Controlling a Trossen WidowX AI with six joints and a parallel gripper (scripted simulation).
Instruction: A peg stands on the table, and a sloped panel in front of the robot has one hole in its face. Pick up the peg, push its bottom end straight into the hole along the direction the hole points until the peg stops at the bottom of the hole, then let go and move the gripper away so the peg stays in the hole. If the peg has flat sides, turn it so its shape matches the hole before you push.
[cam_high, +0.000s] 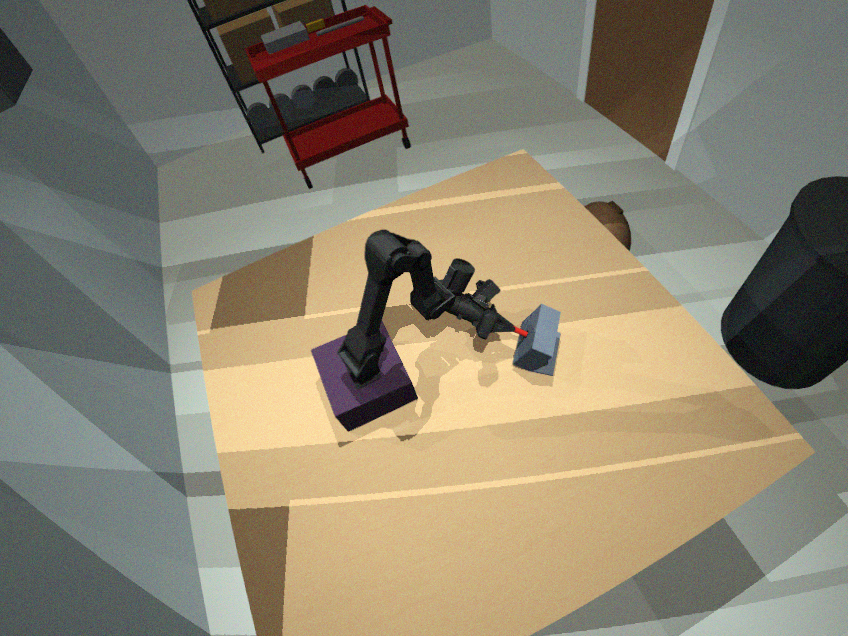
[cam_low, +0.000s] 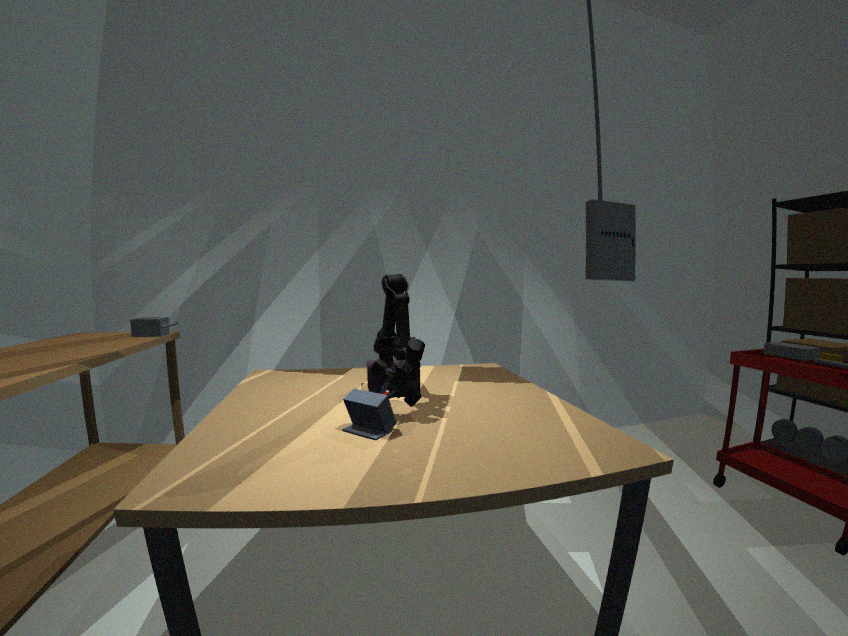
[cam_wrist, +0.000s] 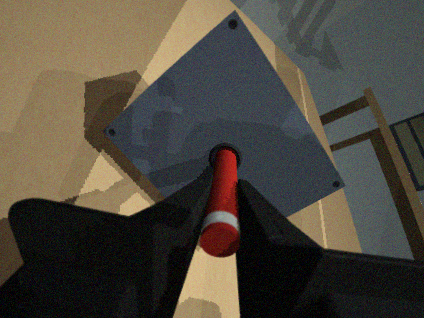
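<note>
The blue-grey sloped panel is 40 mm ahead of my gripper tip, 40 mm to the right of it and 30 mm below it. From my gripper tip the other things lie so: red peg 10 mm behind, 10 mm to the left, 10 mm above.
</note>
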